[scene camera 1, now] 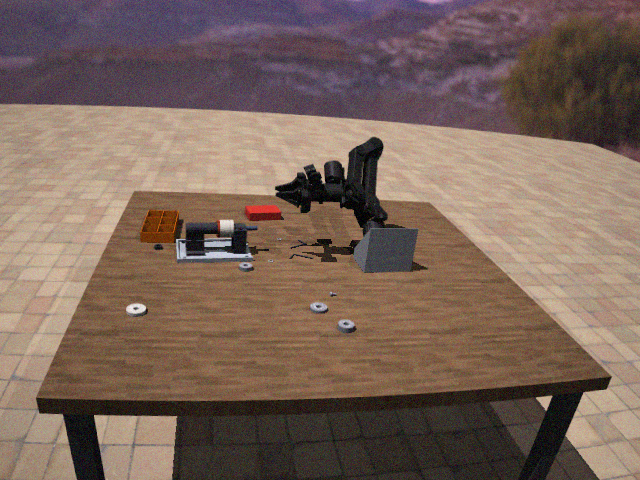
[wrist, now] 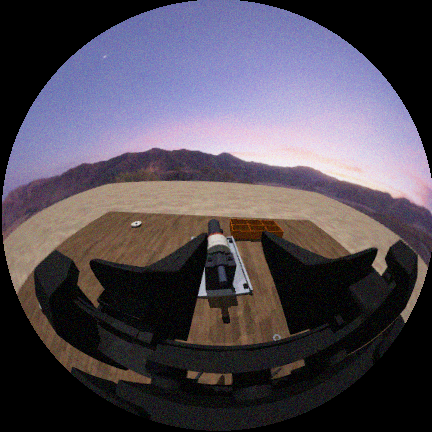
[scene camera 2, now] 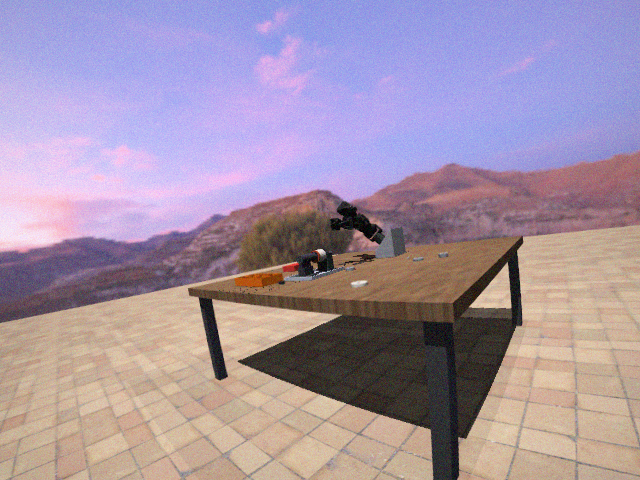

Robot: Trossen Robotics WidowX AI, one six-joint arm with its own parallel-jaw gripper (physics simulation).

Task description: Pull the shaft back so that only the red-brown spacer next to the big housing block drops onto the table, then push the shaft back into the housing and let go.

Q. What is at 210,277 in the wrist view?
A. A grey baseplate.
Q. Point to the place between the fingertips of the gripper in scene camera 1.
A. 275,191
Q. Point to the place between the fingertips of the gripper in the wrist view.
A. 234,236
